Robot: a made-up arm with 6 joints. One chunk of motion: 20 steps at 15 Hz.
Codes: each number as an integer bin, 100 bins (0 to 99) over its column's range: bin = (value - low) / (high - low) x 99, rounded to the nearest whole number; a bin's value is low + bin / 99 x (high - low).
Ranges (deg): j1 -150.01..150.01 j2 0..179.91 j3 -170..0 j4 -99.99..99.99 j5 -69.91..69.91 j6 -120.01..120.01
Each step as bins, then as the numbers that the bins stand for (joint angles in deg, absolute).
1 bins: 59 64 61 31 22 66
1 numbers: 28.79 116.31 -65.25 -37.37 -38.84 40.00
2 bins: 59 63 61 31 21 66
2 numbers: 28.79 114.49 -65.25 -37.37 -40.25 40.00
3 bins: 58 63 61 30 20 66
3 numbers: 25.76 114.49 -65.25 -39.39 -41.66 40.00
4 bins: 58 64 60 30 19 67
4 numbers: 25.76 116.31 -66.97 -39.39 -43.08 42.43
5 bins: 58 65 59 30 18 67
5 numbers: 25.76 118.12 -68.69 -39.39 -44.49 42.43
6 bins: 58 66 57 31 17 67
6 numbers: 25.76 119.94 -72.12 -37.37 -45.90 42.43
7 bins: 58 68 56 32 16 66
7 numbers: 25.76 123.57 -73.84 -35.35 -47.31 40.00
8 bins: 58 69 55 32 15 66
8 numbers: 25.76 125.39 -75.56 -35.35 -48.73 40.00
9 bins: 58 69 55 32 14 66
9 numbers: 25.76 125.39 -75.56 -35.35 -50.14 40.00
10 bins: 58 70 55 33 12 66
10 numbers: 25.76 127.21 -75.56 -33.33 -52.96 40.00
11 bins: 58 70 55 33 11 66
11 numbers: 25.76 127.21 -75.56 -33.33 -54.37 40.00
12 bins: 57 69 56 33 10 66
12 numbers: 22.73 125.39 -73.84 -33.33 -55.79 40.00
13 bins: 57 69 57 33 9 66
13 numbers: 22.73 125.39 -72.12 -33.33 -57.20 40.00
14 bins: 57 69 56 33 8 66
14 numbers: 22.73 125.39 -73.84 -33.33 -58.61 40.00
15 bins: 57 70 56 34 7 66
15 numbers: 22.73 127.21 -73.84 -31.31 -60.02 40.00
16 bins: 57 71 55 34 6 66
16 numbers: 22.73 129.03 -75.56 -31.31 -61.44 40.00
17 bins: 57 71 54 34 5 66
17 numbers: 22.73 129.03 -77.27 -31.31 -62.85 40.00
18 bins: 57 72 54 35 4 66
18 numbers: 22.73 130.84 -77.27 -29.29 -64.26 40.00
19 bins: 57 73 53 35 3 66
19 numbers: 22.73 132.66 -78.99 -29.29 -65.67 40.00
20 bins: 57 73 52 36 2 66
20 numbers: 22.73 132.66 -80.71 -27.27 -67.09 40.00
